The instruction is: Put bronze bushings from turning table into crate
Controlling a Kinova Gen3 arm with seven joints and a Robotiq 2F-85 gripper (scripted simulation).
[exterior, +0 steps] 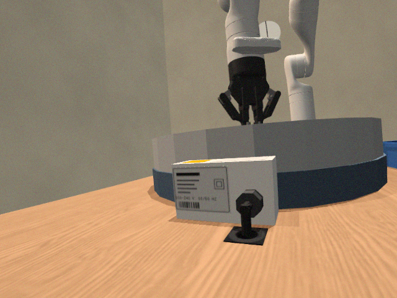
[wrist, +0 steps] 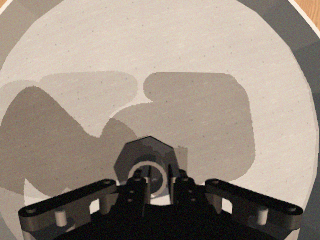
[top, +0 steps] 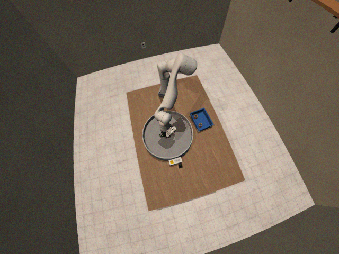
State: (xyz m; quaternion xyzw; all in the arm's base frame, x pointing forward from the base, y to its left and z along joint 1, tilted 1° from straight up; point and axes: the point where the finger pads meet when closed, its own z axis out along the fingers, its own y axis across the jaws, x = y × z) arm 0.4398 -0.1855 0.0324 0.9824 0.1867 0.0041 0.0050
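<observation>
Right now my hand is 10 mm short of the turning table, 10 mm to the right of it and 40 mm above it. The rest, counted from my hand: blue crate: 10 mm behind, 350 mm to the left, 70 mm below.
</observation>
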